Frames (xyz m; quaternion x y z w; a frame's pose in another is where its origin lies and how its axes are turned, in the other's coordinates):
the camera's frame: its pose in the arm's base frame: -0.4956 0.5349 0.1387 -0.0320 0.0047 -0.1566 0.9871
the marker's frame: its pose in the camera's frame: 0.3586 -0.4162 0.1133 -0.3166 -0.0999 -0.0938 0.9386
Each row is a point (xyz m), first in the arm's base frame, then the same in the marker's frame.
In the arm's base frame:
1: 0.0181 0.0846 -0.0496
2: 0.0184 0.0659 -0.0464
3: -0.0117 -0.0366 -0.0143
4: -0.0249 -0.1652 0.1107
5: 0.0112 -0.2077 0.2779
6: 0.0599 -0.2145 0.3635
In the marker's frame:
1: 0.1622 0.3730 -0.1853
2: 0.1705 0.3593 -0.1954
3: 0.1920 0.2606 -0.2428
4: 0.2622 0.0952 -0.2377
5: 0.3533 -0.0196 -0.1398
6: 0.4208 -0.0551 -0.0771

